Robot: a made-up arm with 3 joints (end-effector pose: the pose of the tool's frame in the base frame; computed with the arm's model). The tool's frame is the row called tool. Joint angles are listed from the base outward.
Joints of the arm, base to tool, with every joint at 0 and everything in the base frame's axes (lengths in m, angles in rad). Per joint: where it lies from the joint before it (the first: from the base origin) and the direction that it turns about. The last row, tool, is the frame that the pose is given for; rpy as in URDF.
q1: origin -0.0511 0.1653 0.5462 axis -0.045 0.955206 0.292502
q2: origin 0.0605 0.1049 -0.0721 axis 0 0 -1
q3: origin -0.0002 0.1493 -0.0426 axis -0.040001 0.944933 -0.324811
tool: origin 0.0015 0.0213 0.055 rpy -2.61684 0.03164 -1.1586
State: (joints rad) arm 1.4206 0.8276 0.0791
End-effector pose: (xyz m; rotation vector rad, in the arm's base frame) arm -0.1487 0.3963 0.3928 1.6827 -1.5607 -0.4852
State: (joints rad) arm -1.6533 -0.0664 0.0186
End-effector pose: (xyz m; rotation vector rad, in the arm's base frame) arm 0.0699 0.3817 0.6896 -0.8638 0.8866 -1.6548
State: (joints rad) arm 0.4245 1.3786 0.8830
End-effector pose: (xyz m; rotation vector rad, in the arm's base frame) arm 0.1162 0.2790 0.3804 0.4106 -2.7968 -0.4979
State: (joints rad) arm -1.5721 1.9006 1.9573
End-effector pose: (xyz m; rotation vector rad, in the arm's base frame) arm 0.0849 0.0784 0.7073 -0.0013 0.6832 1.3176
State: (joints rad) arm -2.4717 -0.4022 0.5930
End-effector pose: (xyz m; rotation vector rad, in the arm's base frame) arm 0.0008 0.3558 0.7491 -0.5405 0.8866 -1.8087
